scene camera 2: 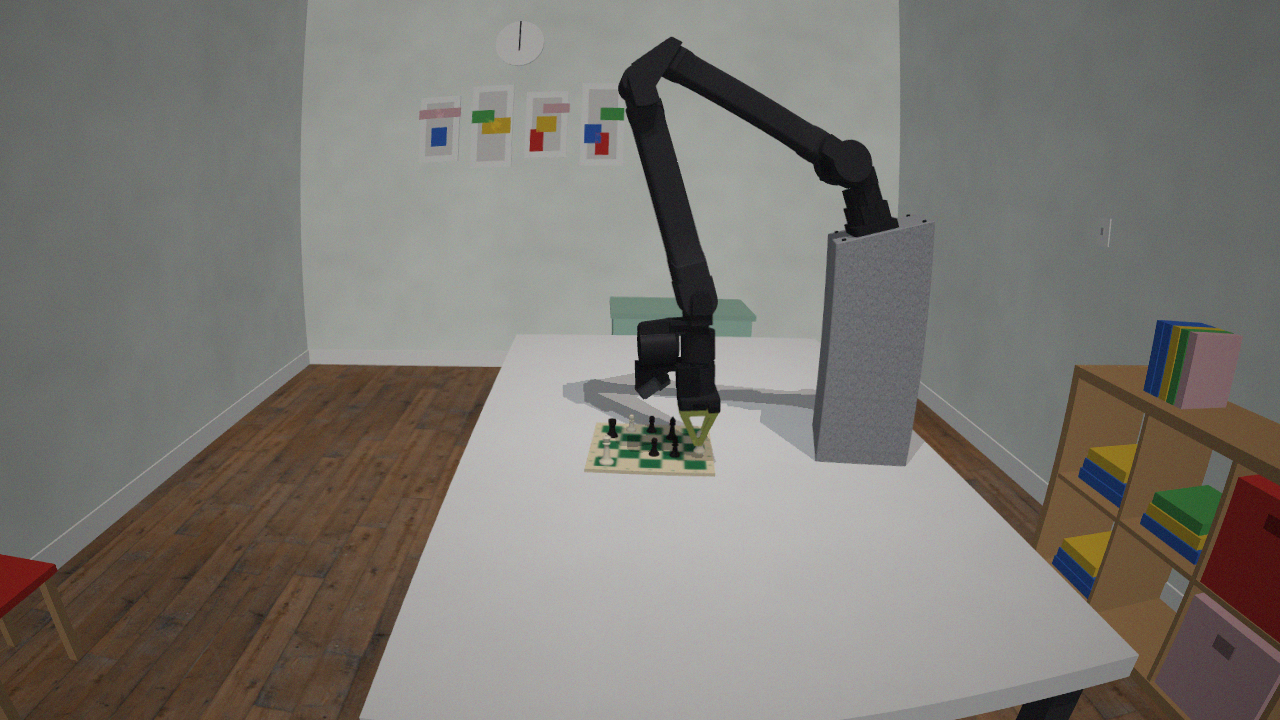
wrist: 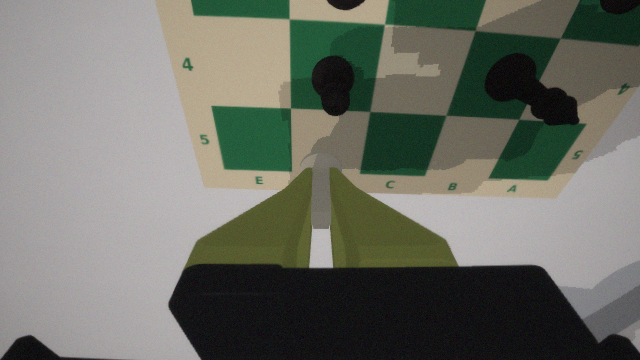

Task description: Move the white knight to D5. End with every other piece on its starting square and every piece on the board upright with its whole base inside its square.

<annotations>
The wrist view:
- gripper: 320,179
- chessboard: 420,122
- black pawn: 332,78
</annotations>
